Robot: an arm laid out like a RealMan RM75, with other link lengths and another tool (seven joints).
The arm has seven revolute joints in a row. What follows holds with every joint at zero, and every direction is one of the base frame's. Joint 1 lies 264.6 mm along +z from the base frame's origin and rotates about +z. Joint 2 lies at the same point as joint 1 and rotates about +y. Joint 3 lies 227.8 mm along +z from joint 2 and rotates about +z. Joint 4 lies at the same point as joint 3 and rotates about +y. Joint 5 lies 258.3 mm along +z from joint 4 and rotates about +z. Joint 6 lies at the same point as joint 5 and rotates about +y. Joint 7 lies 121 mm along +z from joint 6 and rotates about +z. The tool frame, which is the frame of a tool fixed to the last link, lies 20 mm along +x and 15 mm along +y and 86 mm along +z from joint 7; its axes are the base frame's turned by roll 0, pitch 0.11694 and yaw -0.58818 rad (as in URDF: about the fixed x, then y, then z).
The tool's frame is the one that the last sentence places.
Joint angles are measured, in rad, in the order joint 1, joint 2, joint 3, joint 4, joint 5, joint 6, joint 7. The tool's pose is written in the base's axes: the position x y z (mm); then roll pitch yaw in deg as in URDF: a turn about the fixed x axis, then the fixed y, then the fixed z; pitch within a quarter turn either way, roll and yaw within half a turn. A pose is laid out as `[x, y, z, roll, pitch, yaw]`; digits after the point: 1 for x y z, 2 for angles.
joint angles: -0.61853 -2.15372 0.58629 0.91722 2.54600 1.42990 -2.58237
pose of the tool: [-271.2, 425.1, 8.2, 172.90, -27.05, 121.34]
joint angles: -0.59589 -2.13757 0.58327 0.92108 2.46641 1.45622 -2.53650
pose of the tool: [-266.5, 423.6, 18.8, 169.34, -26.87, 120.56]
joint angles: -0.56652 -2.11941 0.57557 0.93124 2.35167 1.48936 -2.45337
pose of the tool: [-257.4, 422.4, 36.0, 164.35, -27.76, 118.08]
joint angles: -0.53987 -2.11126 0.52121 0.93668 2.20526 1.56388 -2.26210
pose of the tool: [-240.2, 414.2, 58.9, 157.39, -30.58, 110.97]
